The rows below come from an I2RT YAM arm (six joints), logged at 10 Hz.
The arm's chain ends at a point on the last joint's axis. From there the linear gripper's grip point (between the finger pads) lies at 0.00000 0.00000 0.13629 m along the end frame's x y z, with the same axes.
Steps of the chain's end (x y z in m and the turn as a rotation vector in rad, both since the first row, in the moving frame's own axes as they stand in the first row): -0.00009 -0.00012 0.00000 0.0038 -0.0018 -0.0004; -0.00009 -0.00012 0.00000 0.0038 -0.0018 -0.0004; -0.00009 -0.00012 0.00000 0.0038 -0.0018 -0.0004; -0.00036 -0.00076 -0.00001 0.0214 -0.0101 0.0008; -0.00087 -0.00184 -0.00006 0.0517 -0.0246 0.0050; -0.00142 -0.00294 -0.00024 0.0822 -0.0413 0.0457
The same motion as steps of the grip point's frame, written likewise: -0.00034 -0.00064 0.00000 0.0038 -0.0018 -0.0004; -0.00034 -0.00064 0.00000 0.0038 -0.0018 -0.0004; -0.00034 -0.00064 0.00000 0.0038 -0.0018 -0.0004; -0.00174 -0.00368 -0.00005 0.0214 -0.0101 0.0008; -0.00420 -0.00889 -0.00028 0.0517 -0.0246 0.0050; -0.00678 -0.01425 -0.00082 0.0822 -0.0413 0.0457
